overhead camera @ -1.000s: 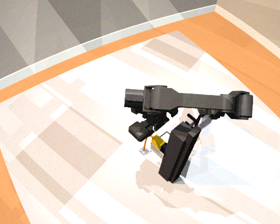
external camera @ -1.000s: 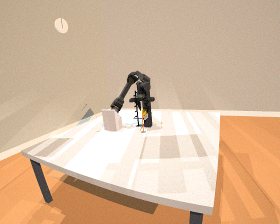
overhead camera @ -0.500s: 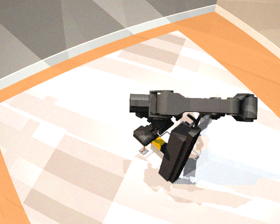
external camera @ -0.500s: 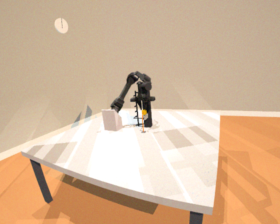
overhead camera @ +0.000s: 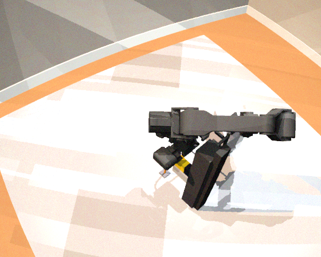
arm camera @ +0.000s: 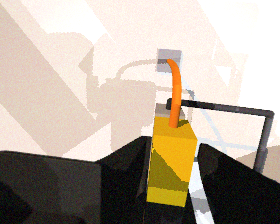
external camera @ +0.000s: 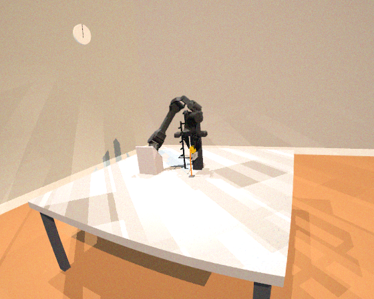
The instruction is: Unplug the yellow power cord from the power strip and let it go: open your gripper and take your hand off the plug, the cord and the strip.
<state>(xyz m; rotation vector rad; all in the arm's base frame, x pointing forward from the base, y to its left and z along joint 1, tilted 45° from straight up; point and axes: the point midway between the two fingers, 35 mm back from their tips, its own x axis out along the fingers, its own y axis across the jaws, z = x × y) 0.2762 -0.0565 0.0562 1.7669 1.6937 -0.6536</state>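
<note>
Right now the yellow plug is 3 cm to the left of my gripper tip. Round my gripper tip: grey anchor plate (15 cm below, 5 cm to the right).
</note>
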